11 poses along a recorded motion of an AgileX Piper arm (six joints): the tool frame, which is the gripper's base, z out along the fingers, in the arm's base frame.
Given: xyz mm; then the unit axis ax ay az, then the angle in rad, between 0 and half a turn.
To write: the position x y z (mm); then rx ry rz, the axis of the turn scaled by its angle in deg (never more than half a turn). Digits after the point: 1 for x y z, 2 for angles.
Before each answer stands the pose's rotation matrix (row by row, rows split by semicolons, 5 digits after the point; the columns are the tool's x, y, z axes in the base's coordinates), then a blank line. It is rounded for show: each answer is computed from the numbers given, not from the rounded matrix.
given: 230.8, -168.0, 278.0, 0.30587, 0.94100, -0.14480, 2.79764
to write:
-0.75980 0.60761 0.23133; 0.50996 0.77766 -0.36767; -0.40330 -0.16139 -0.90072

230.8, -168.0, 278.0, 49.03, 150.84, -23.21
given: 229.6, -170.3, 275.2, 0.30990, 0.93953, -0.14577, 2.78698
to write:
-0.75168 0.61482 0.23869; 0.51359 0.77272 -0.37299; -0.41377 -0.15778 -0.89661

229.6, -170.3, 275.2, 49.49, 150.03, -23.28
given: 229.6, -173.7, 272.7, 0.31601, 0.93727, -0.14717, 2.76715
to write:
-0.73791 0.62568 0.25302; 0.51803 0.76538 -0.38190; -0.43260 -0.15074 -0.88889

229.6, -173.7, 272.7, 50.10, 148.60, -23.33
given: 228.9, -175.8, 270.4, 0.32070, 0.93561, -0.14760, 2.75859
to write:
-0.72930 0.63352 0.25840; 0.52320 0.75976 -0.38603; -0.44089 -0.14634 -0.88555

228.9, -175.8, 270.4, 50.69, 147.88, -23.33
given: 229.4, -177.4, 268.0, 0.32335, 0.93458, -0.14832, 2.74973
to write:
-0.72301 0.63813 0.26464; 0.52484 0.75648 -0.39022; -0.44921 -0.14324 -0.88187

229.4, -177.4, 268.0, 50.94, 147.24, -23.37
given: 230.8, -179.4, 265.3, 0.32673, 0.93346, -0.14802, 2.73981
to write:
-0.71536 0.64357 0.27216; 0.52780 0.75292 -0.39311; -0.45791 -0.13757 -0.87829

230.8, -179.4, 265.3, 51.29, 146.53, -23.24
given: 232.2, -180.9, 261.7, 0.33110, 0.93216, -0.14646, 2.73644
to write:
-0.70866 0.65002 0.27436; 0.53456 0.74846 -0.39250; -0.46048 -0.13149 -0.87788

232.2, -180.9, 261.7, 51.91, 146.15, -22.96
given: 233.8, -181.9, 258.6, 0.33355, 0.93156, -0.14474, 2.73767
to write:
-0.70597 0.65332 0.27346; 0.53955 0.74623 -0.38991; -0.45880 -0.12772 -0.87931

233.8, -181.9, 258.6, 52.32, 146.12, -22.70
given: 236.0, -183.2, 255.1, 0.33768, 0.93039, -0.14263, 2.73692
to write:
-0.70038 0.65913 0.27387; 0.54682 0.74211 -0.38764; -0.45875 -0.12173 -0.88019

236.0, -183.2, 255.1, 52.95, 145.90, -22.37
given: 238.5, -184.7, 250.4, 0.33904, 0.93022, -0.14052, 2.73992
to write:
-0.69966 0.66060 0.27219; 0.55072 0.74133 -0.38357; -0.45517 -0.11847 -0.88249

238.5, -184.7, 250.4, 53.22, 146.03, -22.06
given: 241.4, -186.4, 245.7, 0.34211, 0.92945, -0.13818, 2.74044
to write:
-0.69583 0.66465 0.27214; 0.55674 0.73854 -0.38025; -0.45372 -0.11308 -0.88394

241.4, -186.4, 245.7, 53.72, 145.94, -21.70
